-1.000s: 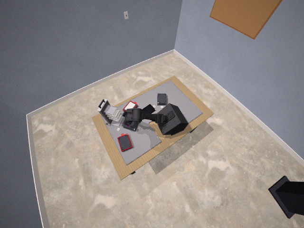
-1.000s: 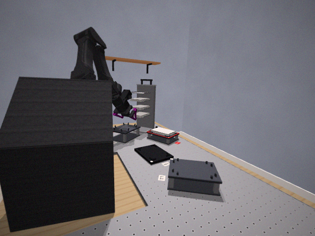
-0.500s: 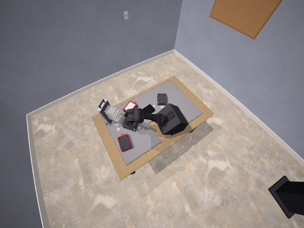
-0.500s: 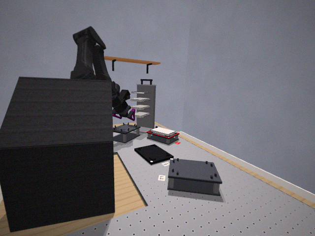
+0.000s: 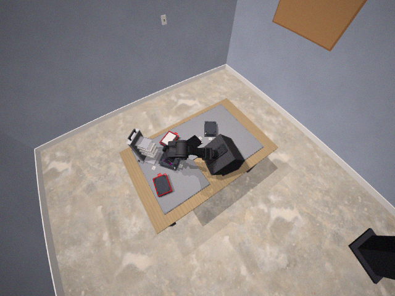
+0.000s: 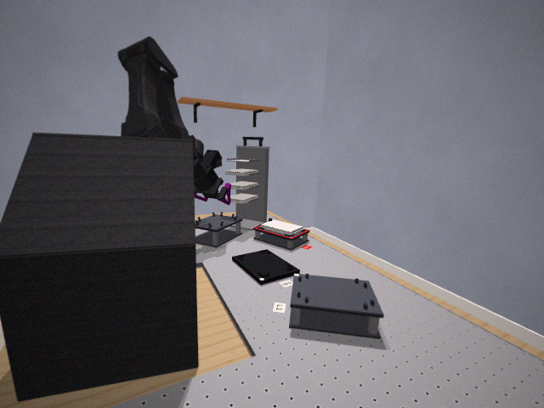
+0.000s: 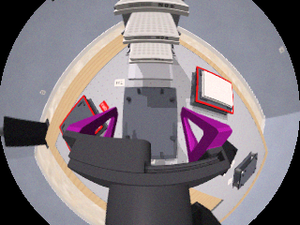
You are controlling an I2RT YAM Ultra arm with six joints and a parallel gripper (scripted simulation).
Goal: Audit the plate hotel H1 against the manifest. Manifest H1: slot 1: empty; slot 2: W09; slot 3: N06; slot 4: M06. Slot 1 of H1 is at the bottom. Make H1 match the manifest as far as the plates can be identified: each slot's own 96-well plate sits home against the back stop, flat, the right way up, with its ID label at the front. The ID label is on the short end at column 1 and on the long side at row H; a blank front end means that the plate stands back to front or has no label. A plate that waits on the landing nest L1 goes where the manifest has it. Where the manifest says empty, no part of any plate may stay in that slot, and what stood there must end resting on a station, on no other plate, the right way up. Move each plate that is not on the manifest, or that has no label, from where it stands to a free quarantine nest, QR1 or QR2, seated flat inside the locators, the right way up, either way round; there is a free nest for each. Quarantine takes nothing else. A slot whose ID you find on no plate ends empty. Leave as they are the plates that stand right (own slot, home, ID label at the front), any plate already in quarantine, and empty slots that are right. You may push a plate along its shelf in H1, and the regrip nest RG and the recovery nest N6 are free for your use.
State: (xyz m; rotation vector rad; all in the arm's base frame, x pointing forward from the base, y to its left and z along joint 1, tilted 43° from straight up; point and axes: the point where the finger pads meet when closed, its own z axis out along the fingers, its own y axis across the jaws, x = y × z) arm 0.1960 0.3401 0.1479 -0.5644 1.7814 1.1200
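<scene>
The plate hotel H1 lies 160 mm ahead of my hand, 180 mm to the left of it and 30 mm above it. Round my hand: red-rimmed nest: 190 mm behind, 120 mm to the left, 100 mm below.
</scene>
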